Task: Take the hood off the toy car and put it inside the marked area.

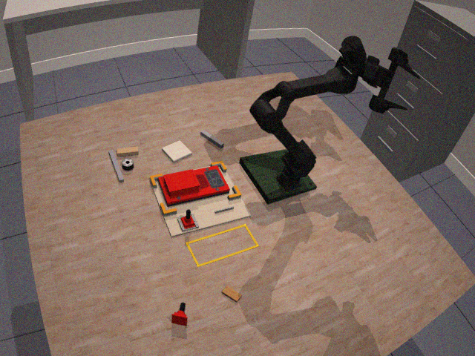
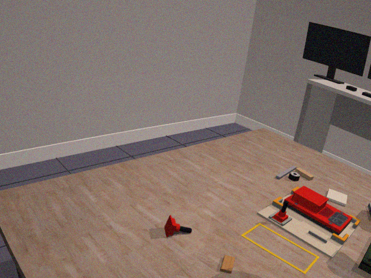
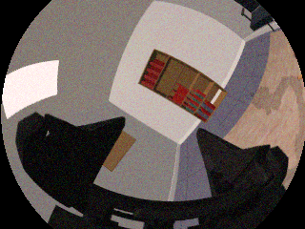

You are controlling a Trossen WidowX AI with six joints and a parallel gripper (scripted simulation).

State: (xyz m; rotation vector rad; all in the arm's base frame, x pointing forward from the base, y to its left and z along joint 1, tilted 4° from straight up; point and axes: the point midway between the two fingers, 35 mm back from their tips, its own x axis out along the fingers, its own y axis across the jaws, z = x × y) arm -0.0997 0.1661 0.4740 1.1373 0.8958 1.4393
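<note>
Right now my gripper tip is 46 cm short of the hood, 33 cm to the left of it and 45 cm above it. From my gripper tip the other things lie so: wheel (57 cm ahead, 50 cm to the right, 48 cm below); then white tile (40 cm ahead, 49 cm to the right, 48 cm below).
</note>
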